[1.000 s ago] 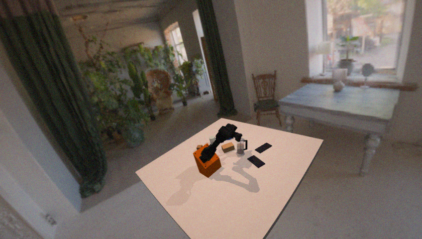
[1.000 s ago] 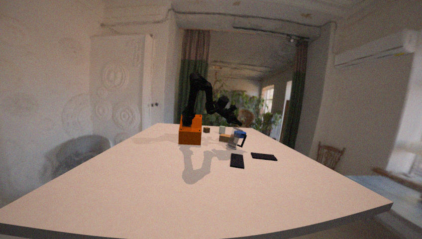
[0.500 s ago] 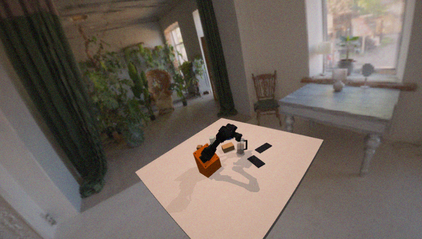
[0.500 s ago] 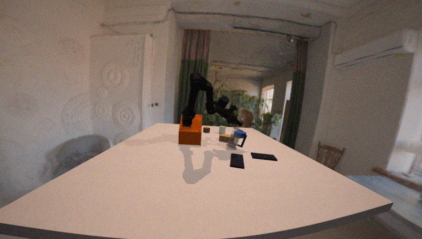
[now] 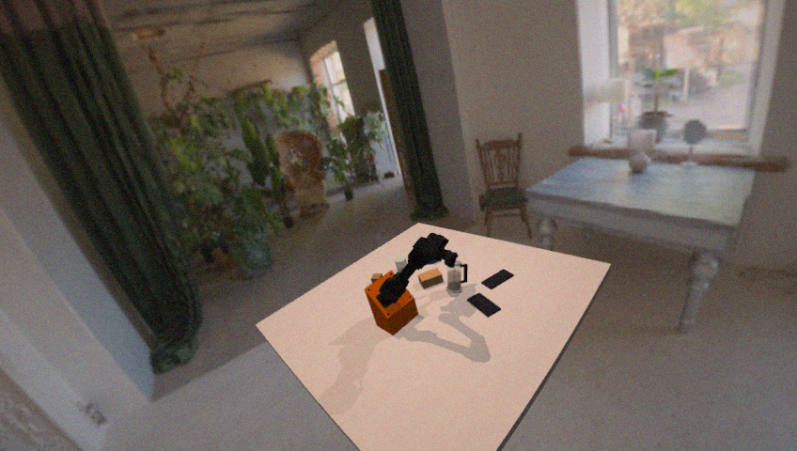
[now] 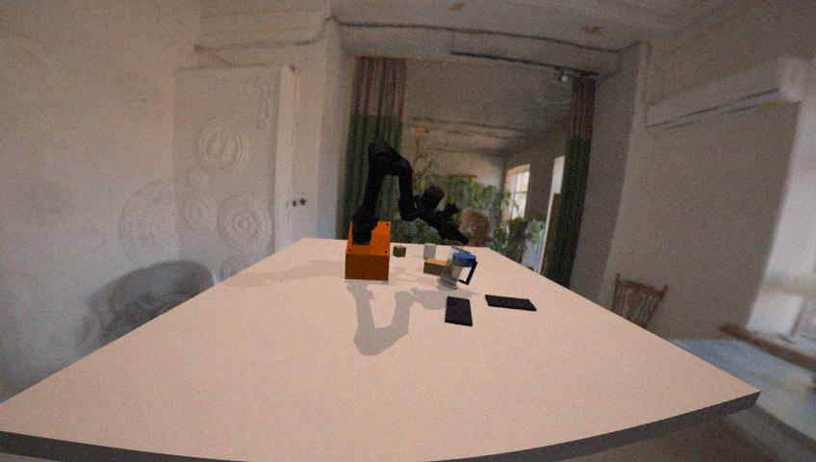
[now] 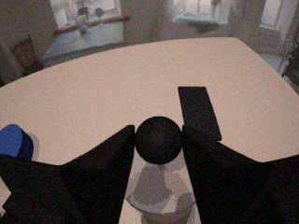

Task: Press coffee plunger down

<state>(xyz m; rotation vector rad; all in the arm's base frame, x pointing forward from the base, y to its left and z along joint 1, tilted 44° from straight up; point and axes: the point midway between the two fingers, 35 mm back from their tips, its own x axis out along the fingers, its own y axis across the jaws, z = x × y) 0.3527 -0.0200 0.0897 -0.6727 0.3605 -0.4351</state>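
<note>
Now: the coffee press 20 mm behind my gripper tip, 10 mm to the right of it and 90 mm below it. Also, from my gripper tip: small brown cube 210 mm behind, 410 mm to the left, 150 mm below; tan block 60 mm behind, 150 mm to the left, 150 mm below.
</note>
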